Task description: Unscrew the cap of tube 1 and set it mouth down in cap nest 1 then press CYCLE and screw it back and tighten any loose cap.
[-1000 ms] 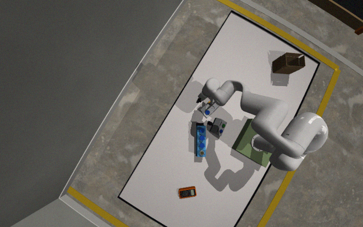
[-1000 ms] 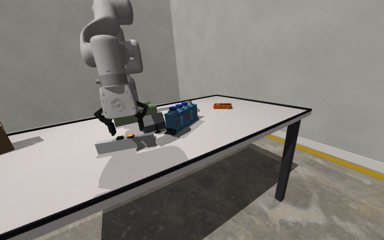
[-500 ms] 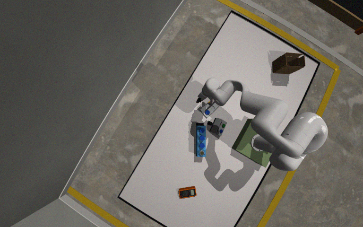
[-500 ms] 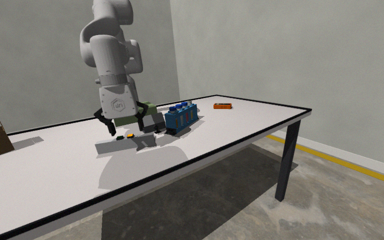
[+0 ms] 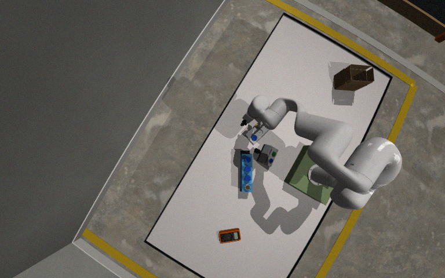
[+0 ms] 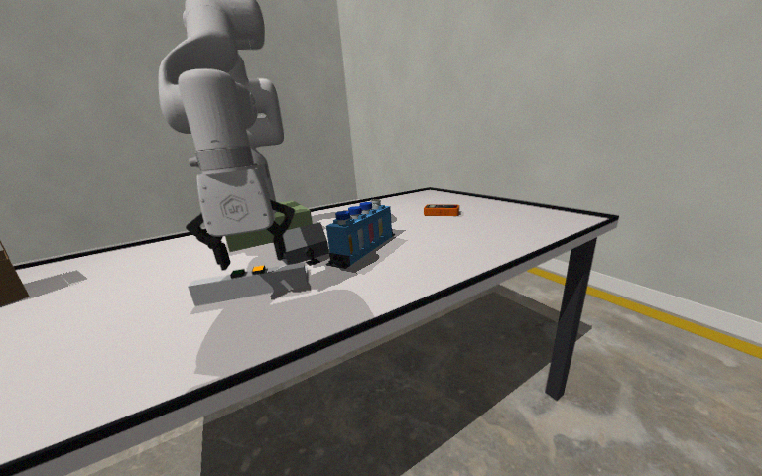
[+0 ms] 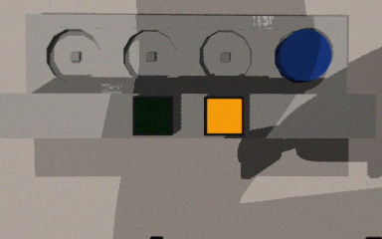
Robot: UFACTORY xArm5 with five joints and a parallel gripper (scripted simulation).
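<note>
The blue cap is 90 mm below my hand, 90 mm behind it and 70 mm to the left of it. From my hand the other things lie so: green key (240 mm behind, 100 mm to the left, 40 mm below); grey key housing (230 mm behind, 120 mm to the left, 50 mm below); blue key (250 mm behind, 140 mm to the left, 40 mm below).
</note>
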